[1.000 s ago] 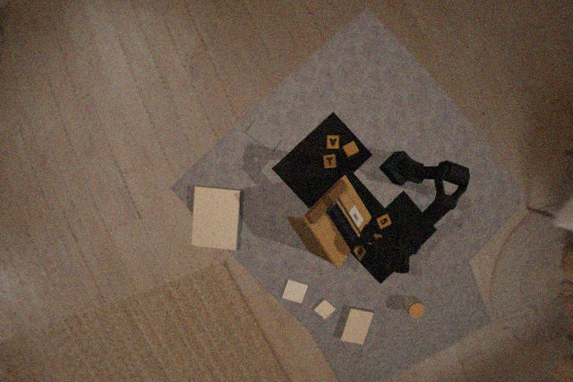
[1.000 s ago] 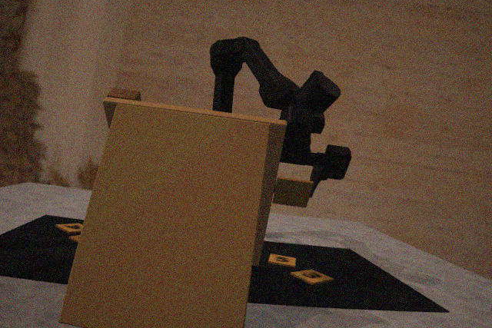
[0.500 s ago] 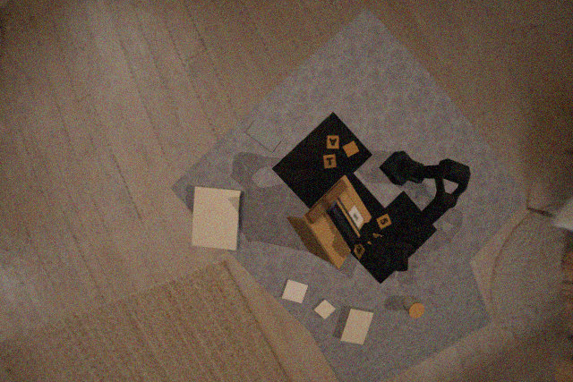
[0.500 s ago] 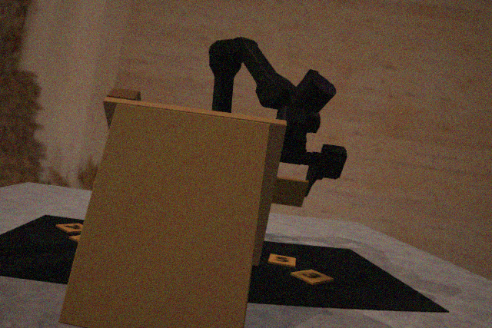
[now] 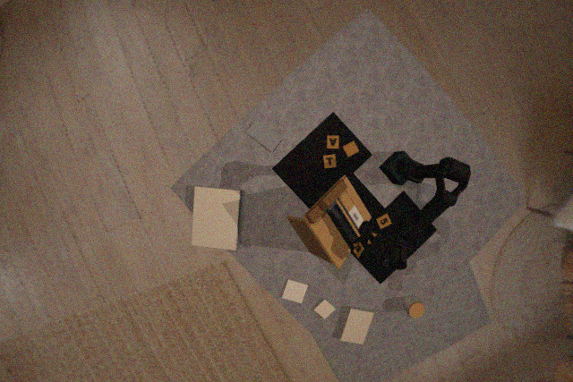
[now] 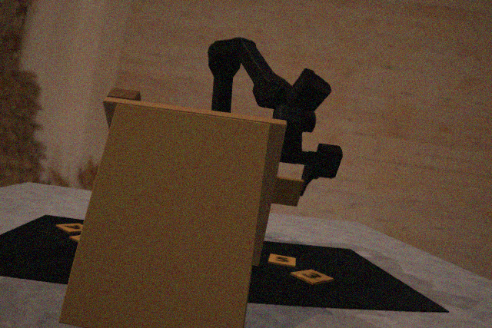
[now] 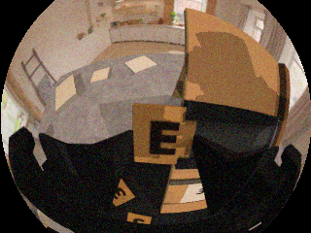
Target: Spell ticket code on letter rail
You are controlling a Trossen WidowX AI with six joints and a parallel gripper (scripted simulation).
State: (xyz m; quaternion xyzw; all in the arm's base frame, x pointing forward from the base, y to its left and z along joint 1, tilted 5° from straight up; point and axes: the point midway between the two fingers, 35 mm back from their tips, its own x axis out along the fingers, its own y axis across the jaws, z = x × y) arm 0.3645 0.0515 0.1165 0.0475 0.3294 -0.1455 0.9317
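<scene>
Now: gripper tip 90 mm past the white ticket, 60 mm to the left of it and 80 mm above it. Round my gripper tip: black mat: 190 mm behind, 70 mm to the right, 160 mm below; then grey slab: 110 mm behind, 600 mm to the right, 160 mm below; then tan letter tile e: right at my gripper tip.
</scene>
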